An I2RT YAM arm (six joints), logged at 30 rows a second.
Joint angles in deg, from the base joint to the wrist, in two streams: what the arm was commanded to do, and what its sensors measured. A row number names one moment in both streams.
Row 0, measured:
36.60, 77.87, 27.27, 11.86, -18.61, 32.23
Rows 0 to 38, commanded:
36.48, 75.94, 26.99, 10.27, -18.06, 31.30
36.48, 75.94, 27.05, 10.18, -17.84, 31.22
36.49, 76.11, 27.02, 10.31, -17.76, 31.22
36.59, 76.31, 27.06, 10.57, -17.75, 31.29
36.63, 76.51, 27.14, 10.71, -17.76, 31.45
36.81, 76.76, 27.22, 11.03, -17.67, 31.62
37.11, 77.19, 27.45, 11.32, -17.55, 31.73
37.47, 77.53, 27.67, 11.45, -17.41, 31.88
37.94, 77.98, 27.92, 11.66, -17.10, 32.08
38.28, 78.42, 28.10, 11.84, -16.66, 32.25
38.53, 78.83, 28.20, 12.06, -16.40, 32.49
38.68, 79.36, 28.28, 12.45, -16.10, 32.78
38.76, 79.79, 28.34, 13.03, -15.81, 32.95
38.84, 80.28, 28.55, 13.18, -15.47, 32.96
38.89, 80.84, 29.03, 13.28, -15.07, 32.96
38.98, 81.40, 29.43, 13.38, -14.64, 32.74
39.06, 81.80, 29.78, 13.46, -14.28, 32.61
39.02, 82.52, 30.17, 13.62, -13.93, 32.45
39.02, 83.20, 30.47, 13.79, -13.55, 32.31
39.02, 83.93, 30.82, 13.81, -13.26, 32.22
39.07, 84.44, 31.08, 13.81, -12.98, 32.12
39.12, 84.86, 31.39, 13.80, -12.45, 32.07
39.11, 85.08, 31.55, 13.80, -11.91, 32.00
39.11, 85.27, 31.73, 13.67, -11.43, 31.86
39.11, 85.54, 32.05, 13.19, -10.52, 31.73
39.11, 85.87, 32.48, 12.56, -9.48, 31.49
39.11, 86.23, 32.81, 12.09, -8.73, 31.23
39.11, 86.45, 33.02, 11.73, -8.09, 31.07
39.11, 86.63, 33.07, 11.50, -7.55, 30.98
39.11, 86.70, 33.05, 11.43, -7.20, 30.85
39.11, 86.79, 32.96, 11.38, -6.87, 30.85
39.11, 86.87, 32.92, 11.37, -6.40, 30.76
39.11, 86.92, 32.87, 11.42, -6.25, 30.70
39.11, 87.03, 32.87, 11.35, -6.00, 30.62
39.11, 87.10, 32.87, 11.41, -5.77, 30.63
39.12, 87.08, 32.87, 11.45, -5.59, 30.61
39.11, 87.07, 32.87, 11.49, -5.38, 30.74
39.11, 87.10, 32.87, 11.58, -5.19, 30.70
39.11, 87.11, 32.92, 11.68, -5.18, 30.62
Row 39, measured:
39.03, 86.74, 31.57, 13.52, -7.42, 31.31
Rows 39 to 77, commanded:
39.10, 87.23, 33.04, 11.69, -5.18, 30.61
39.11, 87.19, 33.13, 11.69, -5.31, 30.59
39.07, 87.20, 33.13, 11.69, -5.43, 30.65
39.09, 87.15, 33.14, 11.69, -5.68, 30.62
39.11, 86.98, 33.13, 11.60, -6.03, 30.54
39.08, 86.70, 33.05, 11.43, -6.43, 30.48
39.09, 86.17, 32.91, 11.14, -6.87, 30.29
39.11, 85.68, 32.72, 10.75, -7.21, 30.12
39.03, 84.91, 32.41, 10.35, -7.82, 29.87
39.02, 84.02, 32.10, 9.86, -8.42, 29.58
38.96, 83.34, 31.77, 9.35, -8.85, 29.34
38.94, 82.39, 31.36, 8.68, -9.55, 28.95
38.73, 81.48, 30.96, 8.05, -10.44, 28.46
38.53, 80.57, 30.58, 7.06, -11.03, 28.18
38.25, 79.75, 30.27, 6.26, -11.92, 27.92
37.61, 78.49, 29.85, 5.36, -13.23, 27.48
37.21, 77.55, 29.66, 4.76, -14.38, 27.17
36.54, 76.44, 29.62, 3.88, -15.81, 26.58
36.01, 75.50, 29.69, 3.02, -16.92, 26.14
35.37, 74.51, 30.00, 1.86, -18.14, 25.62
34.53, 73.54, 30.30, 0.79, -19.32, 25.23
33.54, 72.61, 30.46, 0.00, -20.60, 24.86
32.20, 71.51, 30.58, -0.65, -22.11, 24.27
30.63, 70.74, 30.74, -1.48, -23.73, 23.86
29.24, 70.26, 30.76, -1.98, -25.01, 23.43
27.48, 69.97, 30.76, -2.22, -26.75, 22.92
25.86, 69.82, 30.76, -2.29, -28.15, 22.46
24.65, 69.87, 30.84, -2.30, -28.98, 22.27
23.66, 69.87, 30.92, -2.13, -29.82, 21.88
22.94, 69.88, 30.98, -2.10, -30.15, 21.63
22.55, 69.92, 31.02, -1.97, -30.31, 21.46
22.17, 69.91, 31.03, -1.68, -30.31, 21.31
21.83, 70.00, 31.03, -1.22, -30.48, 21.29
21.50, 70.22, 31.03, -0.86, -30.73, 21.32
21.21, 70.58, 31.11, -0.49, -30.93, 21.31
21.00, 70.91, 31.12, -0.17, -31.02, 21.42
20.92, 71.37, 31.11, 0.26, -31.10, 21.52
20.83, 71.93, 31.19, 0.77, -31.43, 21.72
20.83, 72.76, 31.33, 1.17, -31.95, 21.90
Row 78, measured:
21.15, 71.53, 30.02, 0.36, -29.85, 22.59
